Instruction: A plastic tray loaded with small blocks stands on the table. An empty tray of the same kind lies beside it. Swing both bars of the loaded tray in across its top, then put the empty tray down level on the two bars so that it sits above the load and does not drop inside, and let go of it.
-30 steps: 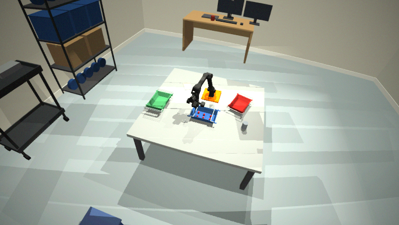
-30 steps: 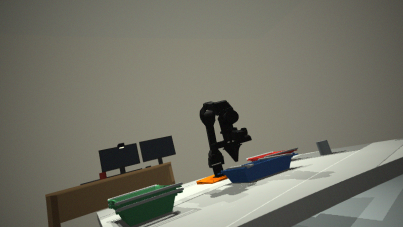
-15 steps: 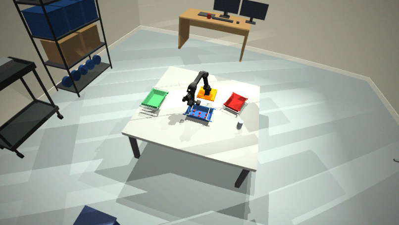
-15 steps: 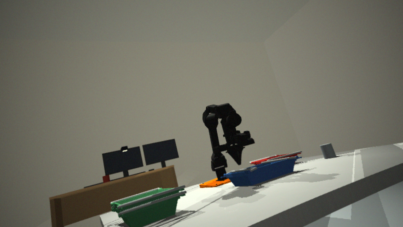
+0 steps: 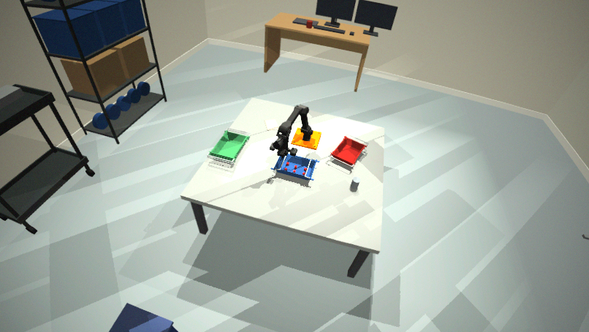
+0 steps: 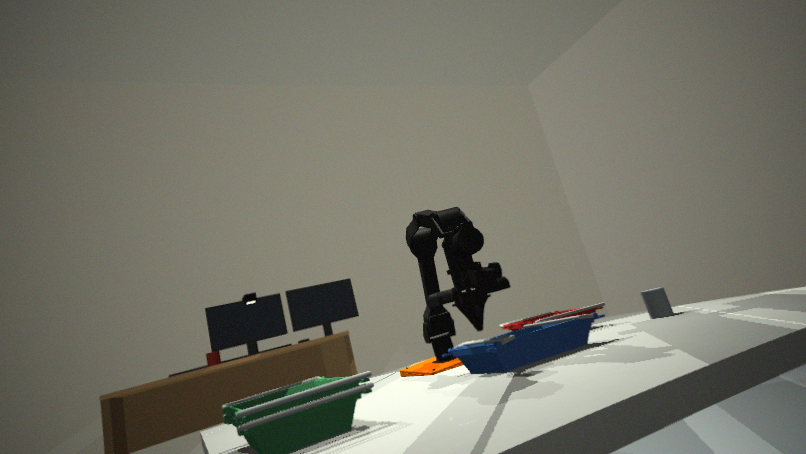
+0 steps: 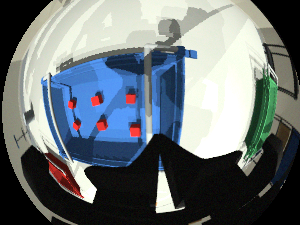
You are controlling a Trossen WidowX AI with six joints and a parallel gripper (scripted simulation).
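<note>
The red tray lies 29 cm behind my gripper tip, 47 cm to the left of it and 4 cm below it. Round my gripper tip: paper (47 cm behind, 21 cm to the right, 8 cm below); grey cup (3 cm ahead, 54 cm to the left, 5 cm below).
</note>
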